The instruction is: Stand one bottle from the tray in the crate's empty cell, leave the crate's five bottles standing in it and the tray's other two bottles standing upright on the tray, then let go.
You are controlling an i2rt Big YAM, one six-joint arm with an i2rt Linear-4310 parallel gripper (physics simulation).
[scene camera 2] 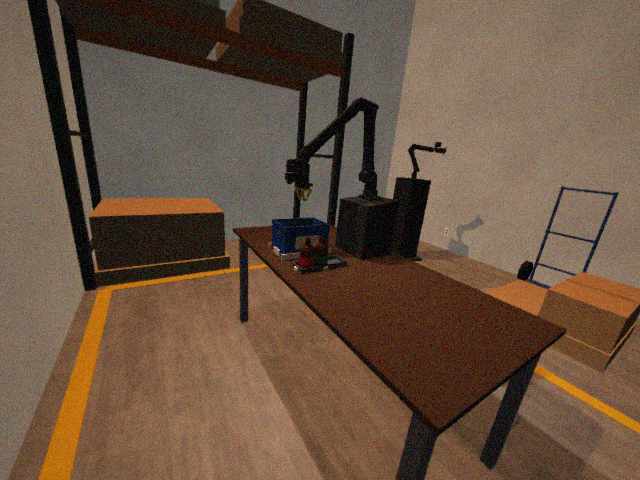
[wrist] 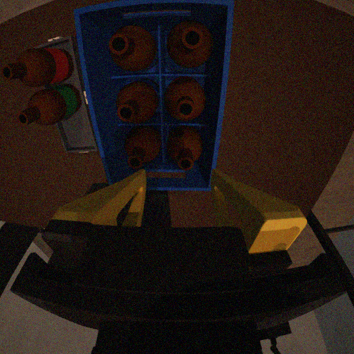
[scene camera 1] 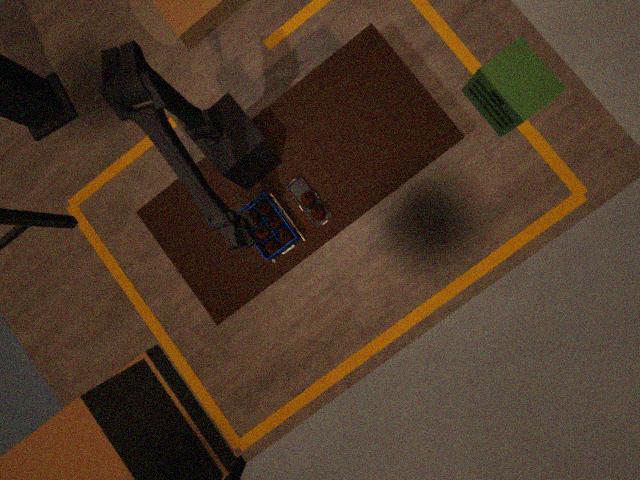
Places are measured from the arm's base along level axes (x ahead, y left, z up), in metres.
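Pixels of known places: gripper, between the fingertips: [scene camera 2: 302, 200]; arm's base, origin of its link: [scene camera 2: 369, 198] [scene camera 1: 215, 132].
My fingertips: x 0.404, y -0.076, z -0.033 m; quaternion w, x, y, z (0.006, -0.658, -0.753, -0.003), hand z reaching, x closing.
Ahead of a thing's pixels: the offset from my fingertips to its top centre. "*": to the spot under its first point. Level surfaces: height alone.
The blue crate @[dx +0.015, dy +0.036, dz -0.116 m] [scene camera 1: 269, 257] [scene camera 2: 283, 237] [wrist: 224, 75] has six cells. In the wrist view a brown bottle stands in each cell, in two columns of three. The grey tray @[* dx -0.138, dy +0.262, dz -0.287 m] [scene camera 1: 296, 183] [scene camera 2: 337, 262] [wrist: 80, 132] lies beside the crate. A red-labelled bottle @[dx +0.068, dy +0.289, dz -0.132 m] [scene camera 2: 307, 255] [wrist: 35, 67] and a green-labelled bottle @[dx -0.012, dy +0.276, dz -0.132 m] [scene camera 2: 320, 253] [wrist: 47, 106] stand upright on it, side by side; the rest of the tray is bare. My gripper [scene camera 2: 303, 196] [wrist: 178, 175] is partly open and empty, well above the crate. In scene camera 1 the arm hides its fingertips.
The crate and tray are on a dark brown table @[dz -0.292 m] [scene camera 1: 361, 103] [scene camera 2: 413, 330]. The arm's black pedestal [scene camera 1: 242, 149] [scene camera 2: 366, 227] stands beside the table, near the crate. A tall shelf rack [scene camera 2: 345, 103] and a boxed pallet [scene camera 2: 160, 237] are behind.
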